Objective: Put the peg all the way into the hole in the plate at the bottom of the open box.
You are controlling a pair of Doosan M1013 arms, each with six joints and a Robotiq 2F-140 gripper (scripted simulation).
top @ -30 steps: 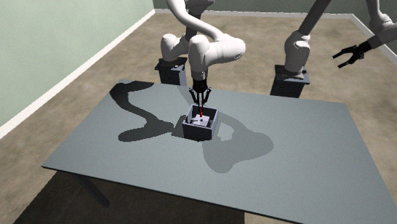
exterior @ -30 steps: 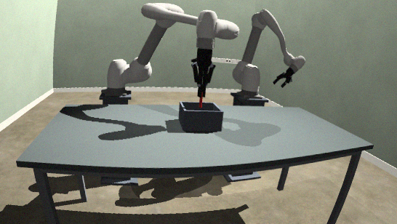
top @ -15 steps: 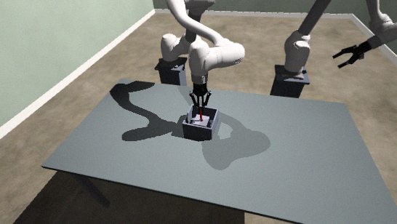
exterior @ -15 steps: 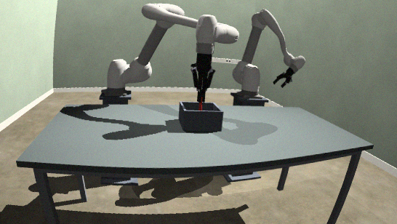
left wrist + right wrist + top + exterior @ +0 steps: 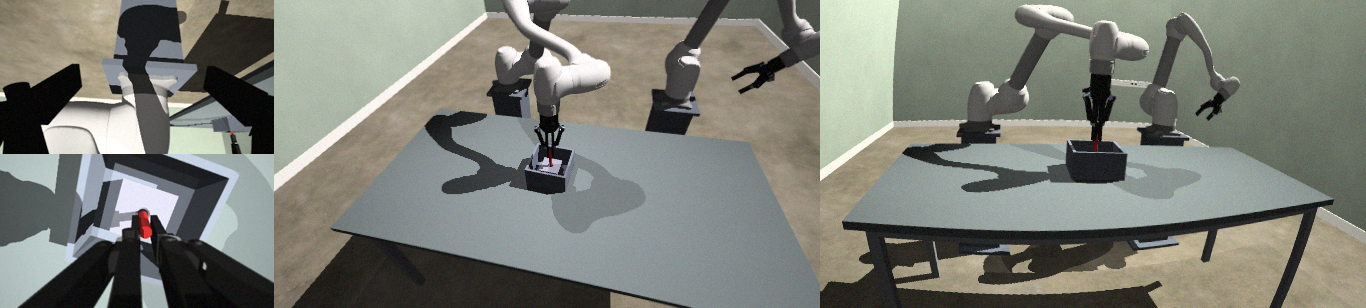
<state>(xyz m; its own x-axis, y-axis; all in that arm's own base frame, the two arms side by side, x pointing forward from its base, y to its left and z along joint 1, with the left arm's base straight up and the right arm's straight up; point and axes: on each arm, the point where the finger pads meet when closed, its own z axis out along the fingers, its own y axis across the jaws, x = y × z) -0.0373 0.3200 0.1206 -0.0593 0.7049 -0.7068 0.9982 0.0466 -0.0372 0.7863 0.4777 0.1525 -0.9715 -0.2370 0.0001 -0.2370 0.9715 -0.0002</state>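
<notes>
Right now the pale plate is 110 mm below my right hand. Also, from my right hand: dark box (130 mm below); then red peg (50 mm below).
</notes>
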